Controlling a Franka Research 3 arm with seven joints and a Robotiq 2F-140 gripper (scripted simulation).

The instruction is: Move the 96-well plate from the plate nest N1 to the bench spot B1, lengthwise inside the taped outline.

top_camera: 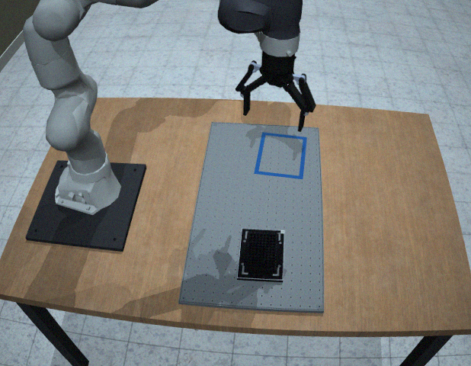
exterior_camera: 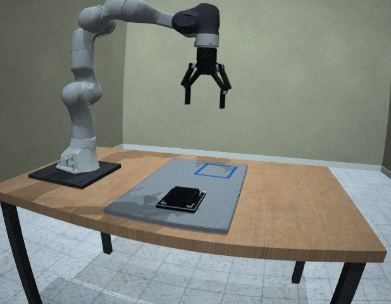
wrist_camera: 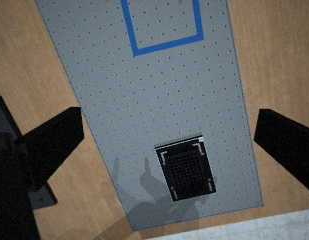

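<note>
My gripper is now 280 mm above the black 96-well plate, 220 mm to the left of it and 10 mm past it. Round my hand: black plate nest N1 (290 mm below, 220 mm to the right, 10 mm behind).
</note>
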